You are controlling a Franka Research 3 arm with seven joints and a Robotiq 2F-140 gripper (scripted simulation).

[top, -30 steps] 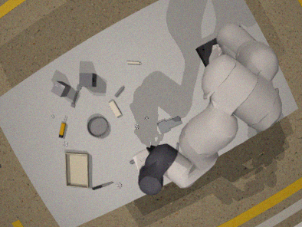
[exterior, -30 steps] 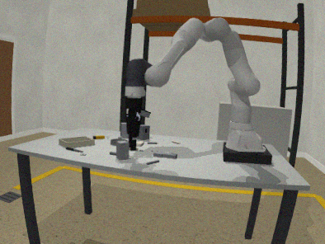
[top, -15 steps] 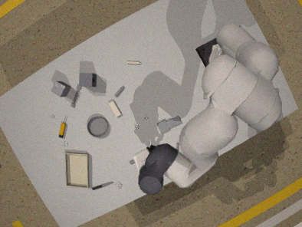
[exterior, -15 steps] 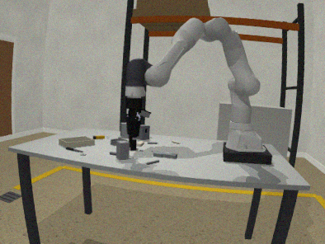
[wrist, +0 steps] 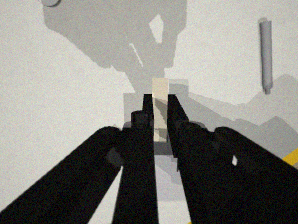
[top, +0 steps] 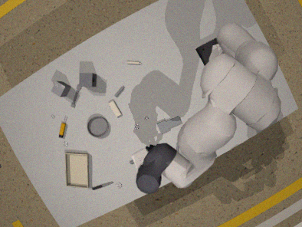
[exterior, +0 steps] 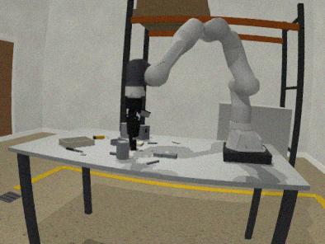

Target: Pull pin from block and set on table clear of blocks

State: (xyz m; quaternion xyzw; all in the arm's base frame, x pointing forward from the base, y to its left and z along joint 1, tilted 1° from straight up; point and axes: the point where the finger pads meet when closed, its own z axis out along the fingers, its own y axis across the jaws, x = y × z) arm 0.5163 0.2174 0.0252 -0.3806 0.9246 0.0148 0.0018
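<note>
My hand is 30 mm above the cream pin, 10 mm to the right of it and 10 mm short of it. Also, from my hand: short grey pin 90 mm ahead, 60 mm below; grey block 30 mm to the left, 30 mm below, 30 mm ahead; grey rod 110 mm behind, 70 mm to the left, 70 mm below.
</note>
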